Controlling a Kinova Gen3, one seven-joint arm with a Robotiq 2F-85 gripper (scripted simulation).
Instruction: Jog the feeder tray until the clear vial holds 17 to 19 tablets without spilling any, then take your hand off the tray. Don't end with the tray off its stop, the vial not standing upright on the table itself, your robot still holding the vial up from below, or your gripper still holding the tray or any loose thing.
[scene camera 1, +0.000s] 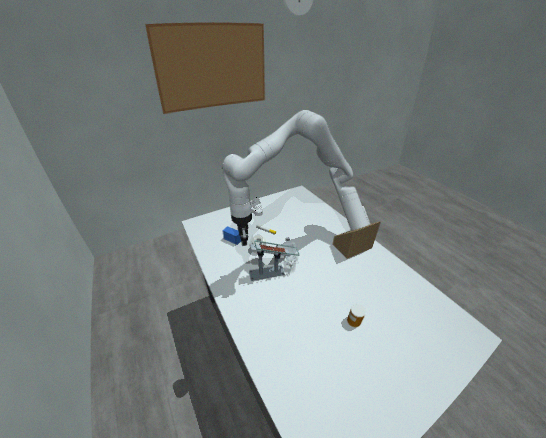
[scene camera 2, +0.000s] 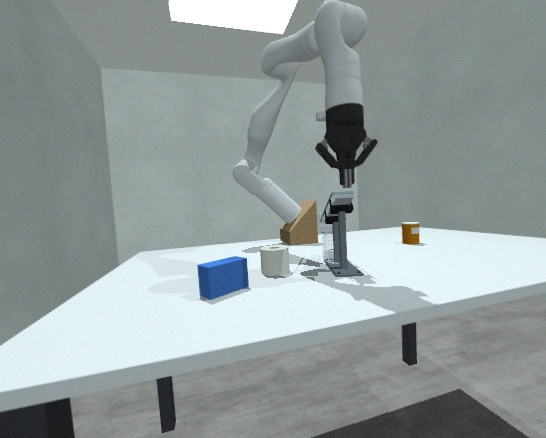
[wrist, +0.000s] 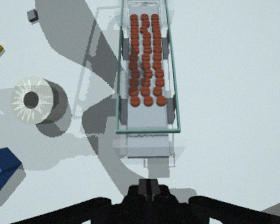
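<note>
What you'd see here is my gripper (scene camera 2: 347, 187), and it's there in the wrist view too, my gripper (wrist: 148, 191).
</note>
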